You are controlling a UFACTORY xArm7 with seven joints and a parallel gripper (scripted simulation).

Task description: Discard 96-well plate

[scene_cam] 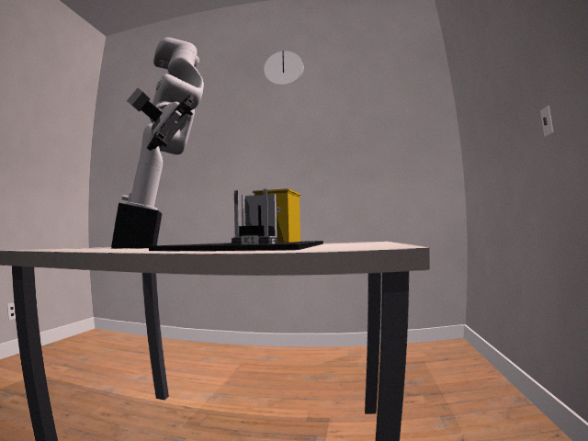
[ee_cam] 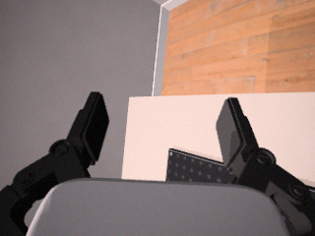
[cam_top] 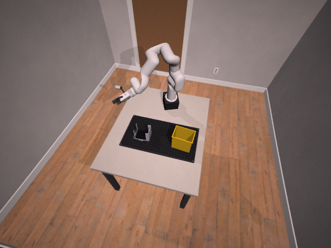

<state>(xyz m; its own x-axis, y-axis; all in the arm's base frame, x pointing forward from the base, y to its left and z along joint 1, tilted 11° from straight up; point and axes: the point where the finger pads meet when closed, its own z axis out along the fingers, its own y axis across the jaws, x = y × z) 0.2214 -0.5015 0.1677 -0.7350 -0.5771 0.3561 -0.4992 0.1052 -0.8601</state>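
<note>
Now: the black 96-well plate 250 mm to the left of my hand, 230 mm below it and 170 mm ahead of it. Also, from my hand: rack label K1: 260 mm below, 160 mm to the left, 160 mm ahead; yellow bin W1: 620 mm to the left, 240 mm ahead, 180 mm below.
</note>
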